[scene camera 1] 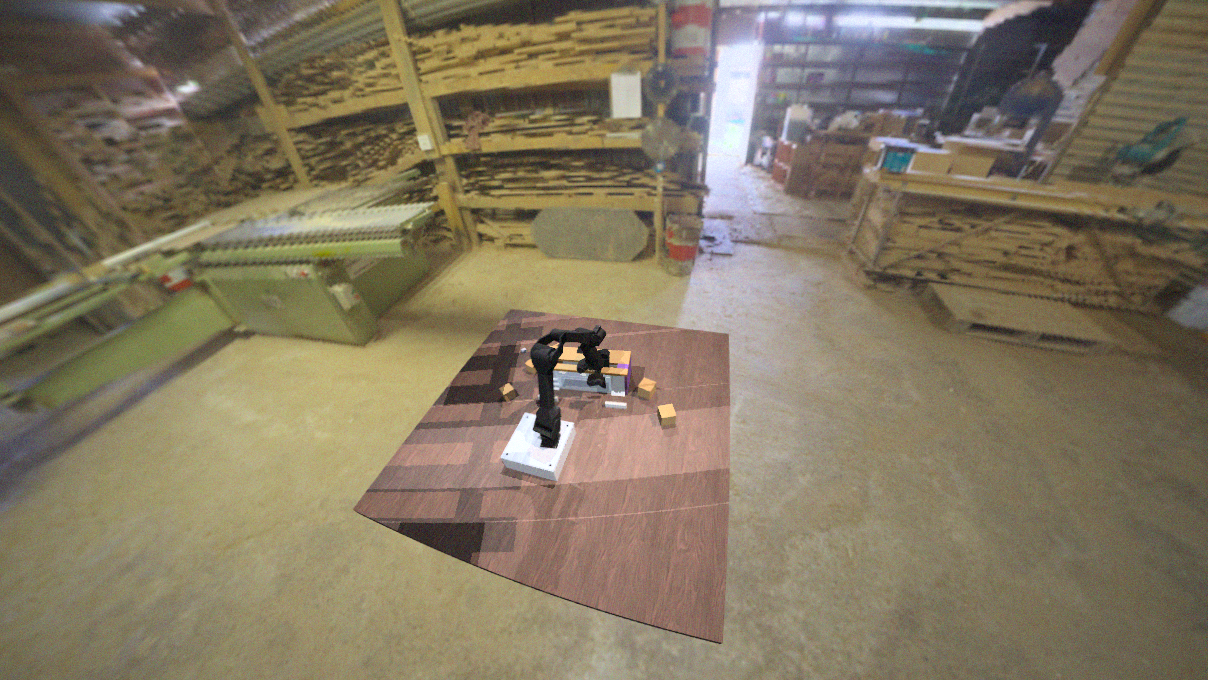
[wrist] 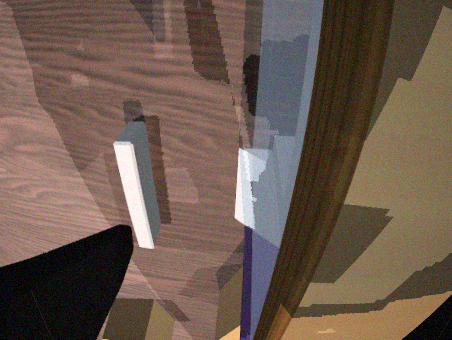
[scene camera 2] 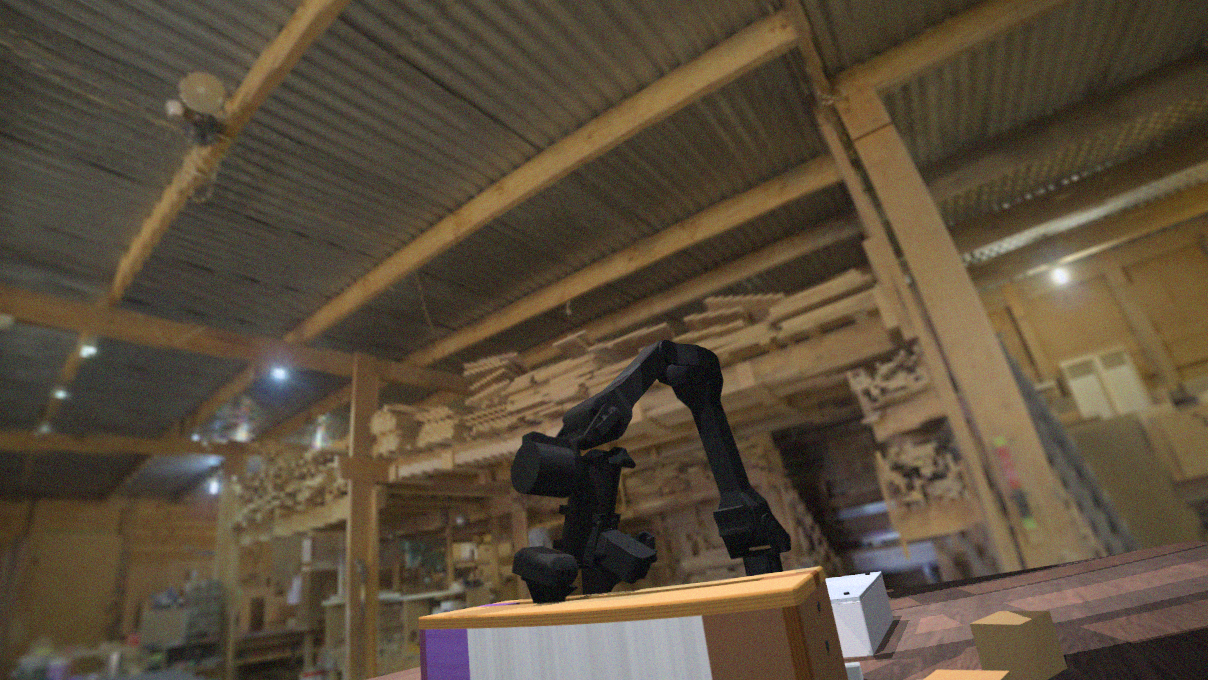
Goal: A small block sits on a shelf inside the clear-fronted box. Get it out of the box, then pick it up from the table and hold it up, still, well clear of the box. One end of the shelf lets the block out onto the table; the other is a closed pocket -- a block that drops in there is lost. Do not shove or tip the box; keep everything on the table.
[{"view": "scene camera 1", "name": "gripper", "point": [606,380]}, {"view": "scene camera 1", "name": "box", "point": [565,376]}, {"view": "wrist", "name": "gripper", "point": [247,248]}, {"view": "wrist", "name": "box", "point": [338,196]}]
